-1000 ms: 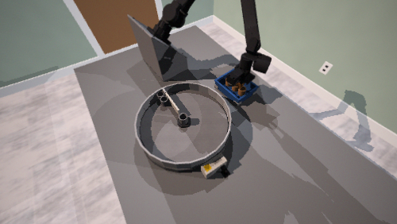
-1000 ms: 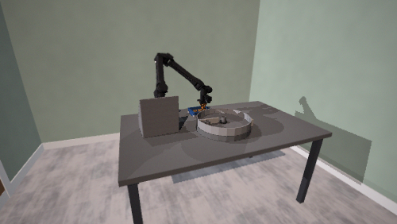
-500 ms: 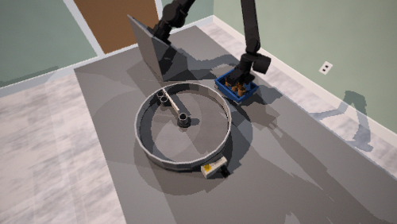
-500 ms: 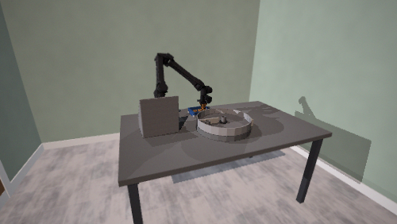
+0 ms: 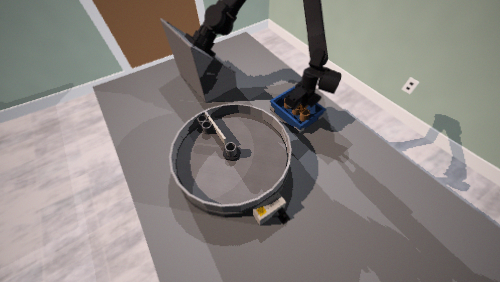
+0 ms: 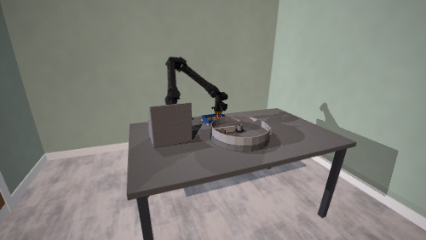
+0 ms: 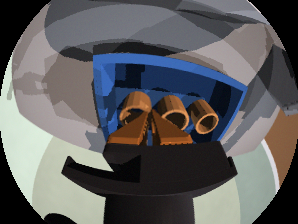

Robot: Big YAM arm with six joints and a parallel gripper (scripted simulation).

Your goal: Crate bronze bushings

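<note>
The blue crate lies 3 cm behind my hand and 2 cm below it. From my hand the other things lie so: round turning table (36 cm to the right, 1 cm ahead, 1 cm above).
</note>
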